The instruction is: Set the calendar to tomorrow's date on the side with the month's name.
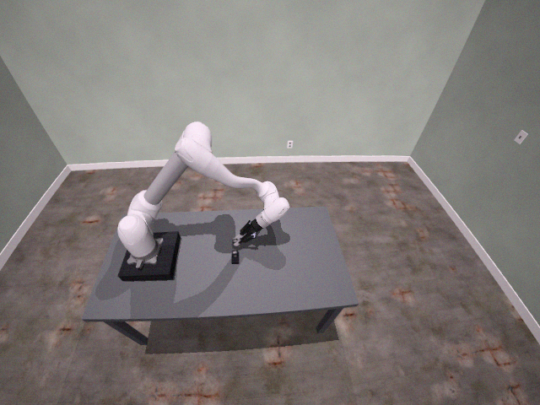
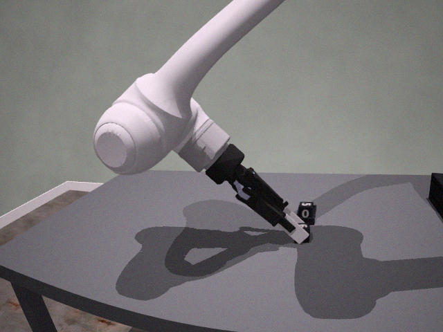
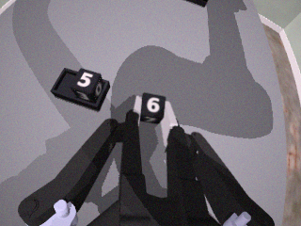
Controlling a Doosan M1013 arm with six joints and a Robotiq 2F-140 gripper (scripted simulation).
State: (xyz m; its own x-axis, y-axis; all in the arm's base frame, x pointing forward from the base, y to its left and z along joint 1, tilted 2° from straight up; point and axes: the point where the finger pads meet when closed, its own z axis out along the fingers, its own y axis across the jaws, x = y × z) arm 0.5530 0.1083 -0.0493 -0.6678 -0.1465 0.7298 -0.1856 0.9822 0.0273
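My hand is 20 mm past the black number cube and 20 mm above it. Round my hand: tray: 110 mm to the right, 30 mm below, 20 mm behind.
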